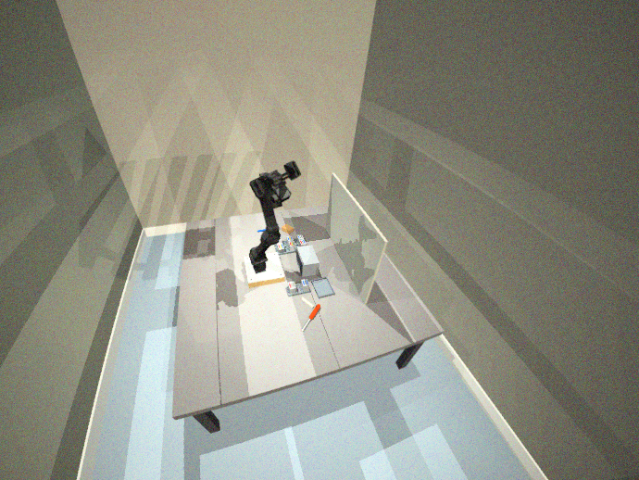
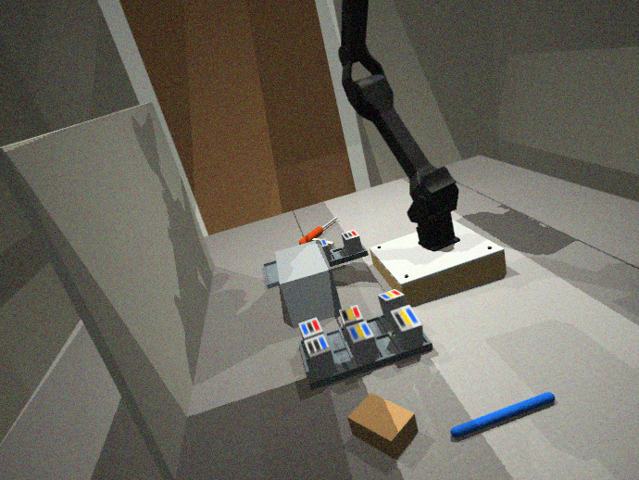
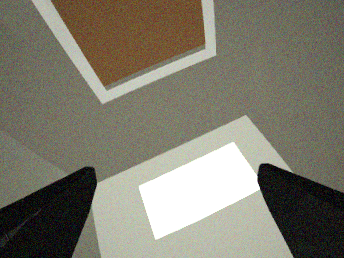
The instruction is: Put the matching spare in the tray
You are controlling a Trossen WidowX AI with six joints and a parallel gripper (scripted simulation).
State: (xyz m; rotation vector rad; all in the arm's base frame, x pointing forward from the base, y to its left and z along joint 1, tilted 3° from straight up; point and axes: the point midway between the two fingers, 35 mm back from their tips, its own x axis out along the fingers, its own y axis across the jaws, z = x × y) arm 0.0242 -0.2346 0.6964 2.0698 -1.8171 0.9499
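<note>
The grey spare block lies 71 cm below my gripper tip, 48 cm to the left of it and 23 cm ahead of it. The rest, counted from my gripper tip: tall upright panel (53 cm below, 48 cm ahead, 20 cm to the left); then flat tray (75 cm below, 25 cm ahead, 5 cm to the left); then mounted unit (70 cm below, 25 cm to the left, 24 cm ahead).
</note>
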